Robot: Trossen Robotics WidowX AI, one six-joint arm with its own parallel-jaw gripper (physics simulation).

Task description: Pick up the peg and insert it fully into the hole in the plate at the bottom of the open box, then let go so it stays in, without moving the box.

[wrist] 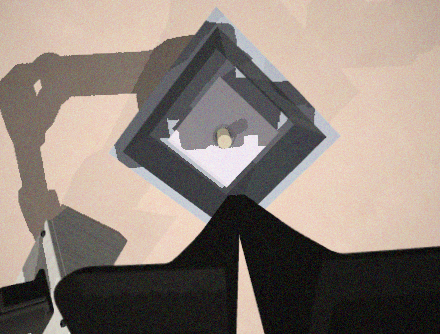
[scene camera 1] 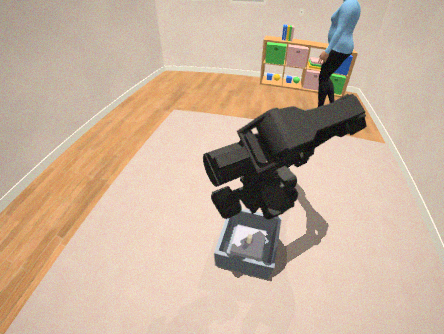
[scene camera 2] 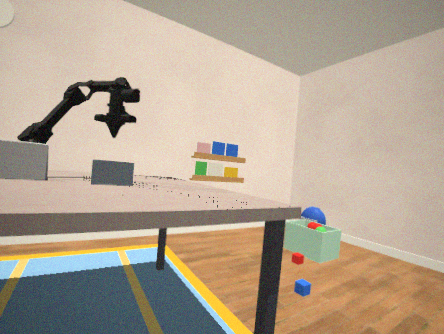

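Seen in the pictures: gripper, fingertip midpoint: (wrist: 236,203) (scene camera 1: 252,212) (scene camera 2: 113,137); arm's base, origin of the base link: (wrist: 40,304) (scene camera 2: 28,153).
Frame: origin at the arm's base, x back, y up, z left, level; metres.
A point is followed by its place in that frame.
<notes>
The blue-grey open box (scene camera 1: 247,265) {z -0.078, x -0.388, y -0.026 m} (scene camera 2: 112,173) {z -0.160, x -0.294, y -0.051 m} (wrist: 170,187) {z -0.060, x -0.239, y -0.001 m} stands on the table top. The pale plate (scene camera 1: 241,252) {z -0.098, x -0.346, y -0.041 m} (wrist: 225,167) {z -0.104, x -0.277, y -0.041 m} lies at its bottom. The tan peg (scene camera 1: 249,239) {z -0.080, x -0.314, y -0.018 m} (wrist: 224,138) {z -0.078, x -0.310, y -0.011 m} stands in the hole near the plate's middle, its upper part showing above the plate; how deep it sits cannot be told. My gripper (scene camera 2: 114,135) {z -0.085, x -0.302, y 0.103 m} (wrist: 236,203) {z -0.085, x -0.302, y 0.103 m} is shut and empty, its fingertips together, high above the box and clear of the peg. In scene camera 1 the fingertips are hidden behind the arm's parts.
The box walls (wrist: 172,100) {z -0.010, x -0.306, y -0.063 m} surround the peg on all sides. The arm's shadow (scene camera 1: 310,240) {z 0.128, x -0.254, y -0.099 m} (wrist: 100,75) {z 0.089, x -0.277, y -0.099 m} falls across the table top (scene camera 1: 125,225) {z -0.507, x -0.302, y -0.099 m} (scene camera 2: 165,197) {z -0.488, x -0.391, y -0.099 m} and the box. A person (scene camera 1: 342,30) stands beyond the table near a shelf unit (scene camera 1: 272,39).
</notes>
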